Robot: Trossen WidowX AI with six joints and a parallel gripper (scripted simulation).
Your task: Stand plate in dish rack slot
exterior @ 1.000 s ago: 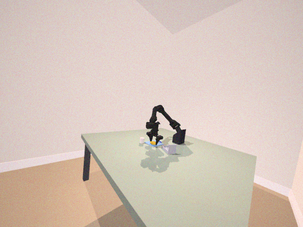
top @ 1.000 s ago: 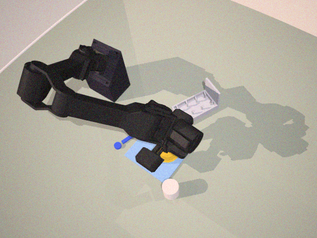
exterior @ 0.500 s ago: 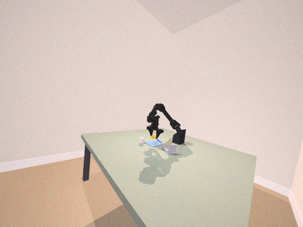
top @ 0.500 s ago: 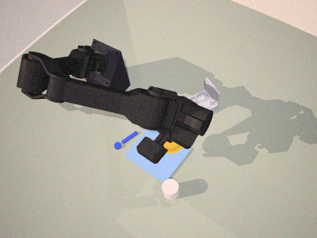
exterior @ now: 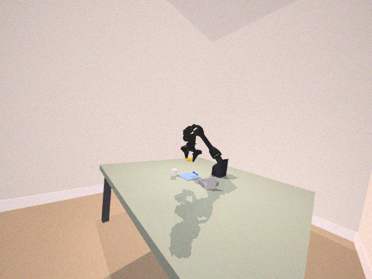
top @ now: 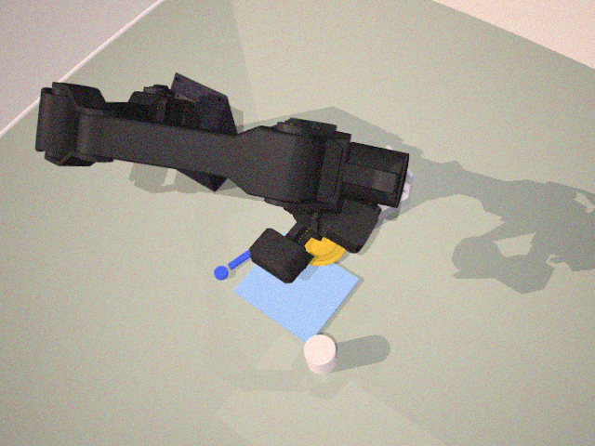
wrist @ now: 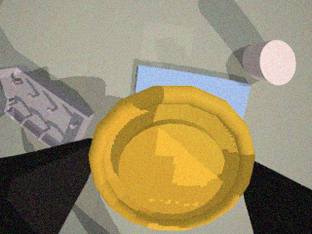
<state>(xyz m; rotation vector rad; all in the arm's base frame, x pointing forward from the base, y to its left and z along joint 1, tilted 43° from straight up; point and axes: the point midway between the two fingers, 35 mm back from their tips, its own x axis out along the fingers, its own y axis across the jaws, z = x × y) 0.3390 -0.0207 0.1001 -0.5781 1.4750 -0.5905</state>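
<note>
Right now the grey dish rack is 30 mm behind my gripper tip, 170 mm to the left of it and 120 mm below it. From my gripper tip the other things lie so: white cup: 60 mm ahead, 100 mm to the right, 120 mm below; blue spoon: 150 mm behind, 50 mm to the right, 140 mm below; yellow plate: 10 mm above.
</note>
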